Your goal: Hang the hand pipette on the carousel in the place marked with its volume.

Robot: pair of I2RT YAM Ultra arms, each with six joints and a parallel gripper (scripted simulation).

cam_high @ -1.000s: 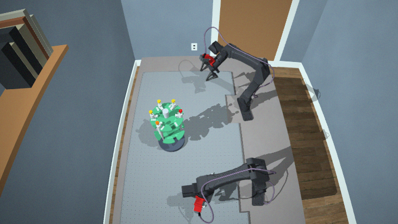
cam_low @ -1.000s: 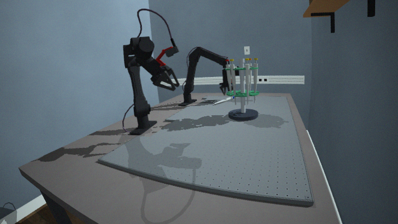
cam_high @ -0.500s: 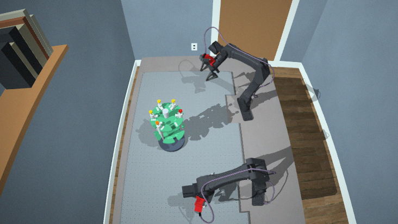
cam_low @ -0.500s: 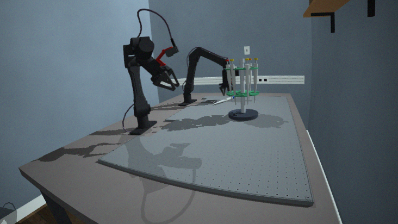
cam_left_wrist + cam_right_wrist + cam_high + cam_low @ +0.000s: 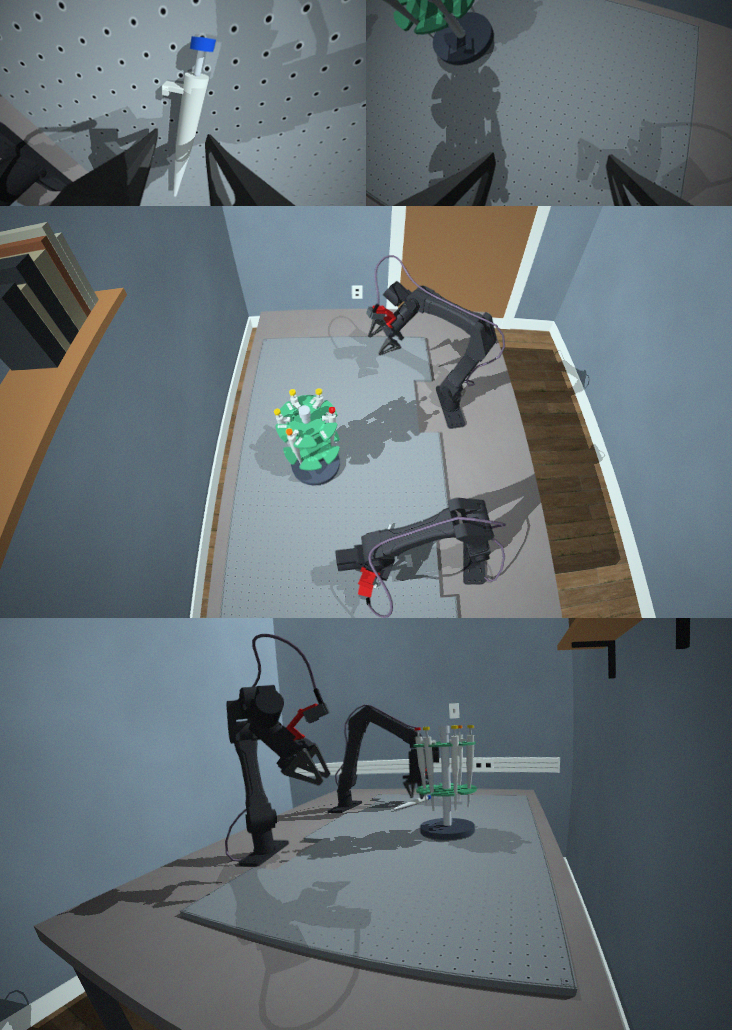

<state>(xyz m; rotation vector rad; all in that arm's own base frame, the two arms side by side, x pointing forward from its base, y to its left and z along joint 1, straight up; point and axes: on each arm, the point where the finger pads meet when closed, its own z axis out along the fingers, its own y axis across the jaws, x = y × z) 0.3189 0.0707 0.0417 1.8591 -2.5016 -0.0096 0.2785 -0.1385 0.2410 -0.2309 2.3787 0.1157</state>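
The white hand pipette lies 20 mm behind my left hand, 20 mm to the right of it and 20 mm below it.
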